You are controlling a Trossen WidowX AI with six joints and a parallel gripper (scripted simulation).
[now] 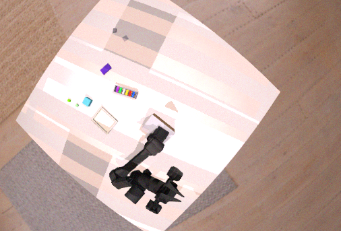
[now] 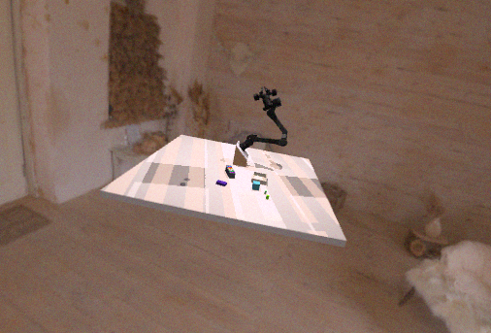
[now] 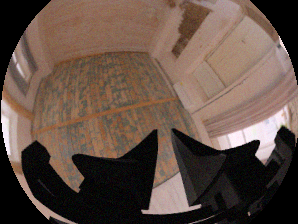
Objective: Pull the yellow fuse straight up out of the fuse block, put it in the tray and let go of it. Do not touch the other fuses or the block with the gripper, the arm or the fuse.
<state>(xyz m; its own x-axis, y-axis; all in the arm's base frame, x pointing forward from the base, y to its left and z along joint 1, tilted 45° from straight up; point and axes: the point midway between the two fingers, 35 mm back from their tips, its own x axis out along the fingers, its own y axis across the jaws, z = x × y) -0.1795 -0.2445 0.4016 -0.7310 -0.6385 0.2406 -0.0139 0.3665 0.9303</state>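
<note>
Right now my gripper tip is 470 mm short of the beige tray, 50 mm to the right of it and 620 mm above it. The rest, counted from my gripper tip: purple block: 630 mm ahead, 210 mm to the right, 610 mm below; then teal cube: 620 mm ahead, 10 mm to the left, 600 mm below.
</note>
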